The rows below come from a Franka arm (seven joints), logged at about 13 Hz.
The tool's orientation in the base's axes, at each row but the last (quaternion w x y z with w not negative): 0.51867, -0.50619, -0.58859, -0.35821; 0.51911, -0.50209, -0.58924, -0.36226; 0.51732, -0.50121, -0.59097, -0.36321; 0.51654, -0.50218, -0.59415, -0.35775; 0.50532, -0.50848, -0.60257, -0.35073; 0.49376, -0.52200, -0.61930, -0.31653
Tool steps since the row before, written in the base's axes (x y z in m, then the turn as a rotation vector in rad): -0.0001, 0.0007, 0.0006, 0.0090, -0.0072, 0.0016; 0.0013, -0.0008, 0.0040, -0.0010, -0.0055, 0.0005; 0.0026, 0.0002, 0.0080, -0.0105, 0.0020, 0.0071; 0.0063, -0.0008, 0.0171, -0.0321, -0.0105, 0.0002; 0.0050, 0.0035, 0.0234, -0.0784, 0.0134, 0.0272; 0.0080, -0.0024, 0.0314, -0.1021, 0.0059, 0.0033
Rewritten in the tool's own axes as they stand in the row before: 0.0007, 0.0000, 0.0006, 0.0004, 0.0069, -0.0094; 0.0038, 0.0007, -0.0019, -0.0007, -0.0023, -0.0051; 0.0079, 0.0018, -0.0021, 0.0070, -0.0103, 0.0031; 0.0167, 0.0043, -0.0060, -0.0034, -0.0336, -0.0018; 0.0236, 0.0035, -0.0037, 0.0275, -0.0751, 0.0257; 0.0290, 0.0032, -0.0142, 0.0018, -0.0968, 0.0330
